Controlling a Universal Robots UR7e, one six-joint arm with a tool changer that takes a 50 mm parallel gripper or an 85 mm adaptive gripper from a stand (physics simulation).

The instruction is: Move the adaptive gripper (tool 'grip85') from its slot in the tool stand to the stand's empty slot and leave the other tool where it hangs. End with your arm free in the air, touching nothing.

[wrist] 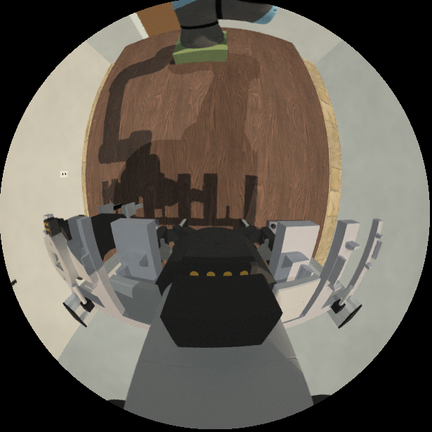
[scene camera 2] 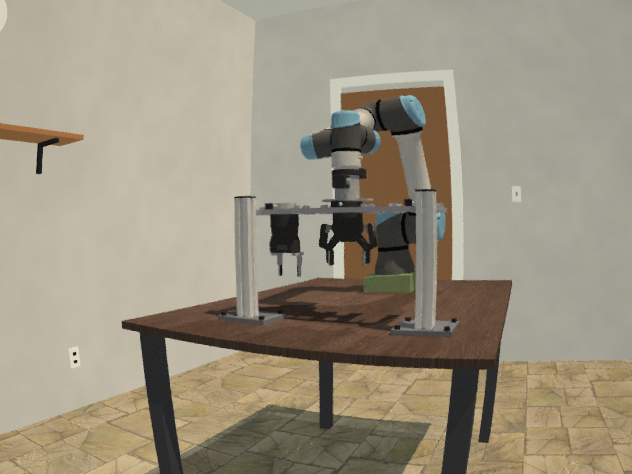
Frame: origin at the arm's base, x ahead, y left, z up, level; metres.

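Seen in the pictures: hand, tool point: (scene camera 2: 347, 194); arm's base, link origin: (scene camera 2: 395, 272).
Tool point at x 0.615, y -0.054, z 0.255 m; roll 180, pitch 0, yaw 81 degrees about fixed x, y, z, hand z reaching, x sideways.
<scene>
Offsets run from my tool point to a thing's top centre. "pt": to the spot under its first point. Level surfaces: height alone.
The adaptive gripper, my gripper (scene camera 2: 348, 261) (wrist: 214, 224), is under my wrist with its two fingers spread open and empty. It points down at the middle slot of the stand (scene camera 2: 246, 255) (wrist: 136, 245), between the slot's side plates in the wrist view. Its top collar is level with the rail (scene camera 2: 385, 209) or slightly above it; contact is hard to tell. The parallel gripper (scene camera 2: 284, 234) (wrist: 102, 234) hangs in the left slot. The right slot, near the right post @[pt dx +0.164, dy +0.205, dz -0.154 m] (scene camera 2: 425, 260), holds no tool.
The stand's posts rise from grey foot plates @[pt dx +0.114, dy -0.203, dz -0.305 m] (scene camera 2: 257, 319) on the wooden table @[dz -0.317 m] (scene camera 2: 459, 346) (wrist: 280, 125). The arm's base stands on a green block (scene camera 2: 389, 283) (wrist: 202, 54) behind the stand. A wall shelf (scene camera 2: 40, 133) is far left.
</scene>
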